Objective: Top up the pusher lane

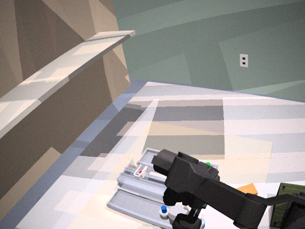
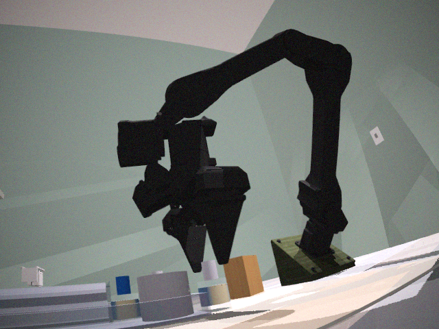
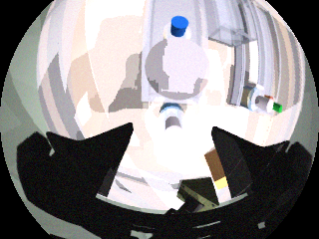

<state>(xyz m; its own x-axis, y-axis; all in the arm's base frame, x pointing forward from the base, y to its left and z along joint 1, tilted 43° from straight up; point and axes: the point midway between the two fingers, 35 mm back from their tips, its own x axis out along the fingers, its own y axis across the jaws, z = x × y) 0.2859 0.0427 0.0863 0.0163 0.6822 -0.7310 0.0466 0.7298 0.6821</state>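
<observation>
Now: the wide grey cylinder 6 cm ahead of my gripper tip and 2 cm below it. From my gripper tip the other things lie so: red mark 22 cm ahead, 10 cm to the right, 2 cm above; then sprung lane 18 cm ahead, 11 cm to the right, 3 cm below; then box 11 cm behind, 11 cm to the right, 2 cm below.
</observation>
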